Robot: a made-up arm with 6 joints. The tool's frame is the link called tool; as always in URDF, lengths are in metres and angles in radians. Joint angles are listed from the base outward.
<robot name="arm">
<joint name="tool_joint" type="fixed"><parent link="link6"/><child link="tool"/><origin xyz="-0.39 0.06 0.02" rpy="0 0 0"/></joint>
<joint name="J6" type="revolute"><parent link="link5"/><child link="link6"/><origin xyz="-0.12 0.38 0.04" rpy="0 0 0"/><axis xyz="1 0 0"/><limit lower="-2.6" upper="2.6"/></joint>
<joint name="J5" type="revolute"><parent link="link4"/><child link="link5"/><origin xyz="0.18 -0.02 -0.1" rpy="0 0 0"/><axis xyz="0 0 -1"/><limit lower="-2.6" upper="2.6"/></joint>
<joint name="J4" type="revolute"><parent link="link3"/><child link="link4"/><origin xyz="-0.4 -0.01 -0.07" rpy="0 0 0"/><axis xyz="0 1 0"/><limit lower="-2.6" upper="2.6"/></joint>
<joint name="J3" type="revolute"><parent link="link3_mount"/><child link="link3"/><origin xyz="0.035 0.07 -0.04" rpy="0 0 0"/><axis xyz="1 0 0"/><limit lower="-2.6" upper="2.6"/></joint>
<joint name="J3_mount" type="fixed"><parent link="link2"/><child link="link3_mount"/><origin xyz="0.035 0.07 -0.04" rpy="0 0 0"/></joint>
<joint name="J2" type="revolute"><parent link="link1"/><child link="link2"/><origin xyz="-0.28 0.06 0.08" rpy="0 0 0"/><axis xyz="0 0 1"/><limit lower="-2.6" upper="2.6"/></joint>
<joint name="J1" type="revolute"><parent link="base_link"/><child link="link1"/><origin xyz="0 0 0.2" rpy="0 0 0"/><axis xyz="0 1 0"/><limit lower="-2.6" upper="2.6"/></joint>
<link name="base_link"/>
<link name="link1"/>
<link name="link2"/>
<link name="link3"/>
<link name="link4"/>
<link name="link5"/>
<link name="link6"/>
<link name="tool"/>
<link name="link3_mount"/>
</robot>
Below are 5 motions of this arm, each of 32 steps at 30 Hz.
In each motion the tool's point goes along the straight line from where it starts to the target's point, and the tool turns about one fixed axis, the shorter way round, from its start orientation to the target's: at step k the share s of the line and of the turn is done. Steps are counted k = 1, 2, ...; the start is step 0. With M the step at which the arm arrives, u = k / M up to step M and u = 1 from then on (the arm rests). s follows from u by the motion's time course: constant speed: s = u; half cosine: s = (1 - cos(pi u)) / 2; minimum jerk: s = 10 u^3 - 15 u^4 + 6 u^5.
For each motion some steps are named. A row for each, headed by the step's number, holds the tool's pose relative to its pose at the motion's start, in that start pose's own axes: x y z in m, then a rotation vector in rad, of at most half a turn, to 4 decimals.
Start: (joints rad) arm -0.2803 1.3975 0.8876 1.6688 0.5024 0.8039
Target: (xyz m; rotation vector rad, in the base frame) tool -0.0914 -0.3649 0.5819 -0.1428 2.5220 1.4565
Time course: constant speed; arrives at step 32
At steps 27, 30, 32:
27: -0.2289 -0.5431 0.4376 -0.2836 0.6544 0.7974
30: -0.2543 -0.6034 0.4862 -0.3151 0.7271 0.8860
32: -0.2713 -0.6436 0.5186 -0.3361 0.7756 0.9450

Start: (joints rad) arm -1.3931 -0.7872 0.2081 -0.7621 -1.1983 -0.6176
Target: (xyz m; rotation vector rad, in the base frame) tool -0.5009 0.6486 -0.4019 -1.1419 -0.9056 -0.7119
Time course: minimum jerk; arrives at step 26
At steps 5, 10, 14, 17, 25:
5: 0.0289 -0.0317 0.0197 -0.0028 0.0371 0.0299
10: 0.1615 -0.1767 0.1100 -0.0154 0.2069 0.1671
14: 0.3172 -0.3471 0.2160 -0.0303 0.4064 0.3280
17: 0.4275 -0.4678 0.2912 -0.0409 0.5477 0.4422
25: 0.5544 -0.6066 0.3776 -0.0530 0.7102 0.5734

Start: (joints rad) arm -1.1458 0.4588 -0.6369 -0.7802 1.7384 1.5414
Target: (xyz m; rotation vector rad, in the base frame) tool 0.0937 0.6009 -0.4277 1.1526 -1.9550 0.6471
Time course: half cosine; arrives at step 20
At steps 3, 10, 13, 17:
3: -0.0056 -0.0112 0.0190 -0.0326 0.0271 -0.0021
10: -0.0510 -0.1028 0.1743 -0.2989 0.2488 -0.0191
13: -0.0741 -0.1494 0.2534 -0.4346 0.3617 -0.0278
17: -0.0964 -0.1943 0.3296 -0.5653 0.4704 -0.0362

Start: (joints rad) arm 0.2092 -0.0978 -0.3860 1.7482 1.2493 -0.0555
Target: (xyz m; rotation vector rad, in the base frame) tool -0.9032 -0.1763 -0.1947 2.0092 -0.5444 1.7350
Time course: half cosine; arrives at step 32
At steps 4, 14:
4: 0.0303 -0.0019 -0.0005 -0.0048 0.0199 -0.0525
14: 0.3207 -0.0200 -0.0052 -0.0507 0.2108 -0.5556

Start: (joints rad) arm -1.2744 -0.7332 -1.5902 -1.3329 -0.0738 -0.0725
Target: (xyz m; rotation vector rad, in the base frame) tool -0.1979 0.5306 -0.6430 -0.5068 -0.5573 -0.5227
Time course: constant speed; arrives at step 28
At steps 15, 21, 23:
15: 0.0707 -0.1889 0.2149 0.5496 0.5744 0.0567
21: 0.0990 -0.2645 0.3008 0.7695 0.8042 0.0794
23: 0.1085 -0.2897 0.3295 0.8428 0.8807 0.0870

